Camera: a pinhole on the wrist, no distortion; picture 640 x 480 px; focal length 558.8 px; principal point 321.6 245.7 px. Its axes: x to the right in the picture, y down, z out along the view. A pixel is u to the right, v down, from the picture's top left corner.
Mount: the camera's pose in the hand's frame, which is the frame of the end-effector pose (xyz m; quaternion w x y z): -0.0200 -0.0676 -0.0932 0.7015 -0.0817 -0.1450 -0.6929
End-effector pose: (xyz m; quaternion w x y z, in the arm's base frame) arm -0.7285 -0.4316 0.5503 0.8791 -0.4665 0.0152 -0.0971
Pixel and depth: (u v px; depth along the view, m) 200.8 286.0 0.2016
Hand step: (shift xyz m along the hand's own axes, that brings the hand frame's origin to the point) -0.0236 0.0377 0.0847
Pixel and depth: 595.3 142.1 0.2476
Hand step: -0.0883 -0.1057 0.1751
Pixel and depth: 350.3 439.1 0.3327
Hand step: 0.0646 0.0242 0.2364
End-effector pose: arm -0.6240 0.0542 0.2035 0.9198 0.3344 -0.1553 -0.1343
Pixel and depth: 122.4 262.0 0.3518
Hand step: -0.0412 0.1627 0.2003
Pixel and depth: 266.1 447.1 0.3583
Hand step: 0.0764 0.0826 0.2451
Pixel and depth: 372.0 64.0 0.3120
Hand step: -0.1493 0.0015 0.2017
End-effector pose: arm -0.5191 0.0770 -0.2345 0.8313 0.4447 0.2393 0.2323
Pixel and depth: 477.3 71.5 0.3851
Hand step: -0.1746 -0.0510 0.2942
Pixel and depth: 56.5 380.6 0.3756
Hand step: 0.0368 0.2223 0.2130
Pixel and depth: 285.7 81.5 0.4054
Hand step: -0.1752 0.0819 0.2712
